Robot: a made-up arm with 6 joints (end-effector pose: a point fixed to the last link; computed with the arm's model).
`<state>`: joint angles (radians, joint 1 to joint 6).
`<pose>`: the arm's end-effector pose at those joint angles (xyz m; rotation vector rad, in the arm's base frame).
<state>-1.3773 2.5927 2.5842 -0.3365 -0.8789 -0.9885</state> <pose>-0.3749 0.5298 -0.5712 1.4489 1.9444 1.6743</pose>
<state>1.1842 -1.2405 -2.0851 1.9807 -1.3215 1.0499</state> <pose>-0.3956 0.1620 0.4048 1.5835 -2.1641 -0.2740</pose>
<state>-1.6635 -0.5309 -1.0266 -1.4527 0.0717 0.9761</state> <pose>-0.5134 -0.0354 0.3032 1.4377 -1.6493 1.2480</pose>
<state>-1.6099 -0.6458 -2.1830 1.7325 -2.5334 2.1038</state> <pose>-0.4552 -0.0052 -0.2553 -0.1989 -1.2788 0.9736</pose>
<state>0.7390 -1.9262 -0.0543 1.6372 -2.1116 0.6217</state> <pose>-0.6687 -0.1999 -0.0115 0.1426 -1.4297 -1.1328</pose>
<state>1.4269 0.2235 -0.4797 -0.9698 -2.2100 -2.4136</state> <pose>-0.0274 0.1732 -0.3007 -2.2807 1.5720 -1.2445</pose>
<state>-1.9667 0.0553 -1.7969 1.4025 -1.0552 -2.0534</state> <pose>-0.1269 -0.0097 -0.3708 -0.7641 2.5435 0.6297</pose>
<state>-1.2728 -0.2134 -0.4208 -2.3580 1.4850 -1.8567</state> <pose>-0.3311 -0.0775 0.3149 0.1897 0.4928 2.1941</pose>
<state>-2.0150 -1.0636 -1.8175 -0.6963 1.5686 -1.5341</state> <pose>-0.2305 0.1450 -0.1529 1.7185 1.5576 1.4153</pose>
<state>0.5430 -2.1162 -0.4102 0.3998 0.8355 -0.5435</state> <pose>-0.7395 -0.3569 -0.0691 0.0810 2.4698 0.3993</pose>
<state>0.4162 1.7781 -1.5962 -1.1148 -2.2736 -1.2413</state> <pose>-0.6143 -0.1086 0.1851 -0.9661 -1.7122 0.1858</pose>
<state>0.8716 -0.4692 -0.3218 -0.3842 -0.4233 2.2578</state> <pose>-0.5050 0.2708 -0.4781 -1.6756 -0.0888 0.4805</pose>
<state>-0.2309 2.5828 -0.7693 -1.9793 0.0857 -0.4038</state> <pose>-0.2111 -0.2740 0.1607 0.6964 -0.6501 -0.3890</pose>
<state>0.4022 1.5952 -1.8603 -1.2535 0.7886 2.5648</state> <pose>-0.4104 0.1760 -0.0643 -1.0444 1.9450 0.1589</pose>
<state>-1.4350 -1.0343 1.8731 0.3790 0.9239 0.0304</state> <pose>-0.8354 -0.3759 -0.4783 0.6398 0.4136 -0.8918</pose>
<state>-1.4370 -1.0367 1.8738 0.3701 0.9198 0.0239</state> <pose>-0.8370 -0.3750 -0.4788 0.6473 0.4133 -0.8944</pose>
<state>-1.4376 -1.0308 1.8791 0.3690 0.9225 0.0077</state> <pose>-0.8342 -0.3770 -0.4817 0.6668 0.4077 -0.8902</pose>
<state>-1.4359 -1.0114 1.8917 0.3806 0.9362 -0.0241</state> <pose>-0.8240 -0.3834 -0.4886 0.7057 0.3939 -0.8746</pose>
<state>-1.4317 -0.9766 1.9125 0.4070 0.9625 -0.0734</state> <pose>-0.8051 -0.3942 -0.4998 0.7666 0.3721 -0.8456</pose>
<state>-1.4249 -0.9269 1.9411 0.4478 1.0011 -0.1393</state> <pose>-0.7769 -0.4076 -0.5155 0.8496 0.3454 -0.8032</pose>
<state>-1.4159 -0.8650 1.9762 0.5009 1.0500 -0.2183</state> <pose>-0.7402 -0.4208 -0.5348 0.9516 0.3181 -0.7490</pose>
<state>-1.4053 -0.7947 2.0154 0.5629 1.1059 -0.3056</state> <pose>-0.6969 -0.4312 -0.5564 1.0666 0.2943 -0.6864</pose>
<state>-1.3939 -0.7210 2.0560 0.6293 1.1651 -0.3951</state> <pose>-0.6503 -0.4367 -0.5783 1.1871 0.2778 -0.6199</pose>
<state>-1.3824 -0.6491 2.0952 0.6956 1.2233 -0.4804</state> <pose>-0.6040 -0.4366 -0.5988 1.3042 0.2694 -0.5547</pose>
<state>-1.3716 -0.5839 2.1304 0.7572 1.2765 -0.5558</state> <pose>-0.5618 -0.4319 -0.6163 1.4096 0.2682 -0.4954</pose>
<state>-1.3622 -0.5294 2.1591 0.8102 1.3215 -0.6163</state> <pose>-0.5268 -0.4248 -0.6299 1.4954 0.2719 -0.4459</pose>
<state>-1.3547 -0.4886 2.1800 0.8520 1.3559 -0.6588</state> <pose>-0.5007 -0.4178 -0.6392 1.5570 0.2767 -0.4089</pose>
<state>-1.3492 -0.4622 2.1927 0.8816 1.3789 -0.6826</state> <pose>-0.4840 -0.4128 -0.6445 1.5930 0.2799 -0.3848</pose>
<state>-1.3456 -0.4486 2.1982 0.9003 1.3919 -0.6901</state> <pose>-0.4753 -0.4104 -0.6467 1.6063 0.2804 -0.3721</pose>
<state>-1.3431 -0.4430 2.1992 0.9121 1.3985 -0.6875</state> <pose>-0.4717 -0.4099 -0.6470 1.6057 0.2787 -0.3665</pose>
